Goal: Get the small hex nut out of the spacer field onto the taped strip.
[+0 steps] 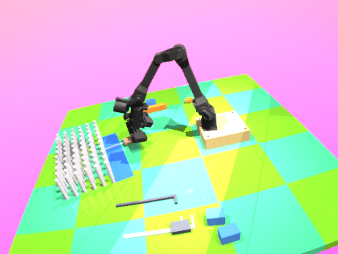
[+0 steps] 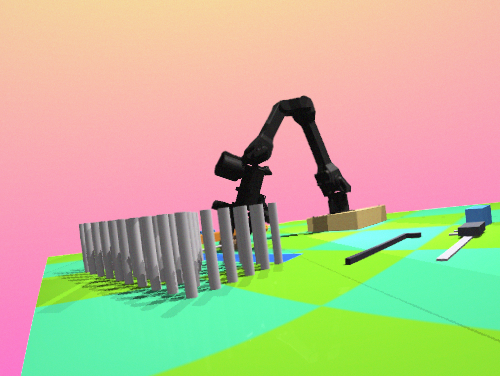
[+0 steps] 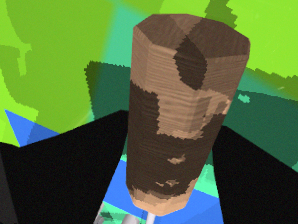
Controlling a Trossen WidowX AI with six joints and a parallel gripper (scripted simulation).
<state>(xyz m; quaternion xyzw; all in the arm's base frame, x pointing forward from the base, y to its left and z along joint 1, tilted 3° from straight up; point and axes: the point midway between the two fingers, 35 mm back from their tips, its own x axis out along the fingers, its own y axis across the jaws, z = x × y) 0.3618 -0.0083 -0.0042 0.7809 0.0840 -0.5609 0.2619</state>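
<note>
My gripper tip is 9 cm short of the wooden-handled hook tool and 5 cm to the right of it. Also, from my gripper tip: blue taped strip 7 cm ahead, 8 cm to the left, 2 cm below; orange bar 3 cm behind, 29 cm to the right.
</note>
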